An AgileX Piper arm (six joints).
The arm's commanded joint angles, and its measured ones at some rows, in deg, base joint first. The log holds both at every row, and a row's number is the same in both.
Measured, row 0:
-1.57, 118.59, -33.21, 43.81, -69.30, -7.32
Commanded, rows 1 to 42:
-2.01, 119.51, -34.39, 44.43, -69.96, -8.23
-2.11, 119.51, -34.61, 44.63, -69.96, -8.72
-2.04, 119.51, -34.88, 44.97, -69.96, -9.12
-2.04, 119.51, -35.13, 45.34, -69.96, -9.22
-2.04, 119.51, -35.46, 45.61, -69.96, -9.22
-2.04, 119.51, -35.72, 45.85, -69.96, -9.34
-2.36, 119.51, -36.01, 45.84, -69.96, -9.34
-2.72, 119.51, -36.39, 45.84, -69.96, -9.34
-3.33, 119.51, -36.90, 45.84, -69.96, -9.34
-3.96, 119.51, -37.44, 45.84, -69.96, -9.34
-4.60, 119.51, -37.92, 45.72, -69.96, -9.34
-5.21, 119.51, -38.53, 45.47, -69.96, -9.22
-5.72, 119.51, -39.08, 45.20, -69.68, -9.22
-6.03, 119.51, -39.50, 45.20, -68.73, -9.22
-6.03, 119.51, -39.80, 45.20, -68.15, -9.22
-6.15, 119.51, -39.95, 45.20, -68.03, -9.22
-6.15, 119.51, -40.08, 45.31, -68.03, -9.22
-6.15, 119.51, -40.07, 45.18, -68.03, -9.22
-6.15, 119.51, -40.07, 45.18, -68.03, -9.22
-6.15, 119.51, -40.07, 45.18, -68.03, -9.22
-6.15, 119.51, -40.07, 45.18, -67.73, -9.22
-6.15, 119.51, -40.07, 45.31, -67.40, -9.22
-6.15, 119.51, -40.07, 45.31, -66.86, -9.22
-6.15, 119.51, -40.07, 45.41, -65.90, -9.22
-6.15, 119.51, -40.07, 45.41, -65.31, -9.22
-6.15, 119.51, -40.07, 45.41, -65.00, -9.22
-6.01, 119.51, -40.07, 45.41, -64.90, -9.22
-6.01, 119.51, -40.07, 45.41, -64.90, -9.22
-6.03, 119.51, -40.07, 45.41, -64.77, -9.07
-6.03, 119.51, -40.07, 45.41, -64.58, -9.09
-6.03, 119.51, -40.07, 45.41, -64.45, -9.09
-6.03, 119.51, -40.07, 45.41, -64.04, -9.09
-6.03, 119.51, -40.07, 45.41, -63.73, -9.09
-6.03, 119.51, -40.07, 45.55, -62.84, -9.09
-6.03, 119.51, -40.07, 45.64, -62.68, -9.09
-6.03, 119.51, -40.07, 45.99, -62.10, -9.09
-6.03, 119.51, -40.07, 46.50, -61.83, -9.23
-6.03, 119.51, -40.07, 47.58, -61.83, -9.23
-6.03, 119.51, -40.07, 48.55, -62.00, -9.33
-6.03, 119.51, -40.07, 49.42, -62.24, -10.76
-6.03, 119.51, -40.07, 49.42, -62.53, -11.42
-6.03, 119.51, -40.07, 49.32, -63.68, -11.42
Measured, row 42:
-5.96, 119.39, -39.98, 47.09, -63.40, -9.56
